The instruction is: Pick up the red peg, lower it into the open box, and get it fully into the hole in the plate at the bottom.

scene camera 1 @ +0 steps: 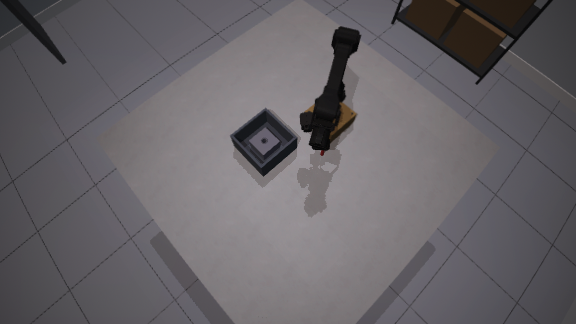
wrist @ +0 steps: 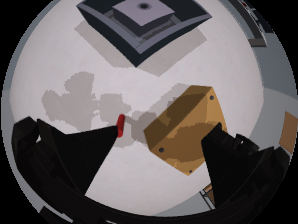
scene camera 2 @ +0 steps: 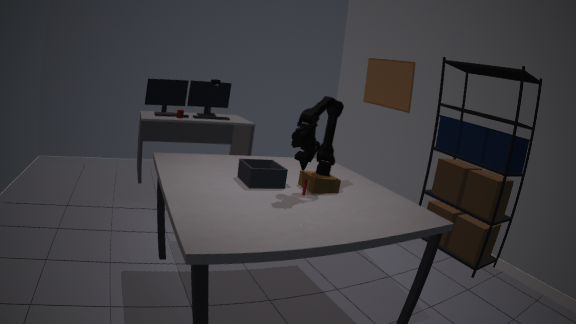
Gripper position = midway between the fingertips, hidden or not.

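There is a dark box (scene camera 1: pixel 288 141), (scene camera 2: pixel 255 173), which I can see from scene camera 1 and from scene camera 2. My own gripper (wrist: pixel 161 136) is visible to me too.
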